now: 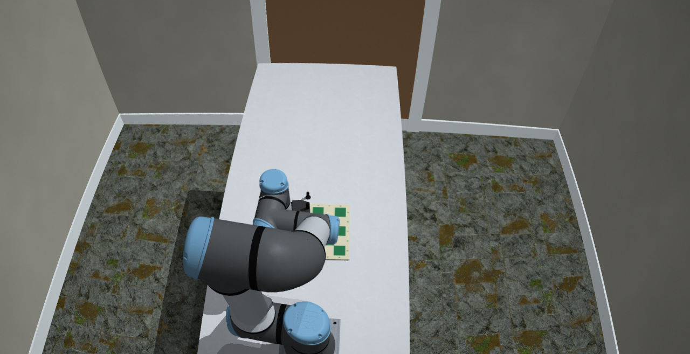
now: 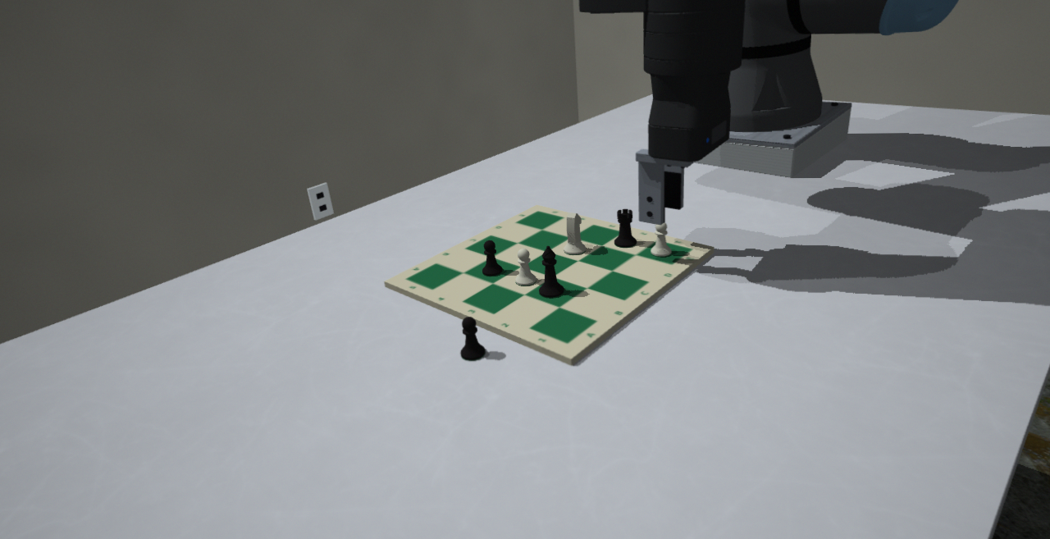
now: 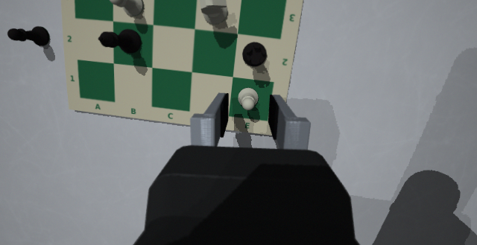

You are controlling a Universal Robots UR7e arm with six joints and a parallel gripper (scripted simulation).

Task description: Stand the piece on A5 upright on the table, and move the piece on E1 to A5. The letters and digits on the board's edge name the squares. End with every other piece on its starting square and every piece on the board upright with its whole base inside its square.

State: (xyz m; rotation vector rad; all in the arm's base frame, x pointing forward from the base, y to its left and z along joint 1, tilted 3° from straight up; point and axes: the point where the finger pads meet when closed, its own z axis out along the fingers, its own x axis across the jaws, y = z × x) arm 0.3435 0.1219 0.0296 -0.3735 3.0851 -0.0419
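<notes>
My gripper is now 7 cm to the left of the white knight, 5 cm short of it and 4 cm above it. From my hand the other things lie so: chessboard: 8 cm ahead, 6 cm to the right, 6 cm below.
</notes>
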